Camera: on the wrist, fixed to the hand. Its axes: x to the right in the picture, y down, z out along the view.
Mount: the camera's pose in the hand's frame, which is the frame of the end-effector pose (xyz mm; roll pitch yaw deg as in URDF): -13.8 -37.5 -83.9 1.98 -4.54 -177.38
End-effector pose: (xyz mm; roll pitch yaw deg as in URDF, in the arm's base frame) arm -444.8 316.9 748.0 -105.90 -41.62 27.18
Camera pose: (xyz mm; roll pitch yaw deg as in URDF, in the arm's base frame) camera -456.7 231.6 783.0 103.62 40.16 -159.48
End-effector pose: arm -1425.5 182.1 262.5 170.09 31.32 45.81
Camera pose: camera -1443.0 237.9 334.8 -167.04 -26.38 -136.19
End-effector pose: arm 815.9 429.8 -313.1 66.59 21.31 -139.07
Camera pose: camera 884.9 407.4 -371.2 -66.50 -20.62 46.49
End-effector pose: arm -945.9 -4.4 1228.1 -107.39 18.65 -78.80
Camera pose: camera -1012.2 -24.0 1290.2 111.26 -19.71 95.77
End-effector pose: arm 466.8 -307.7 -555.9 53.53 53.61 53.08
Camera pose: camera 387.1 -338.6 -592.3 -58.59 -53.88 -118.06
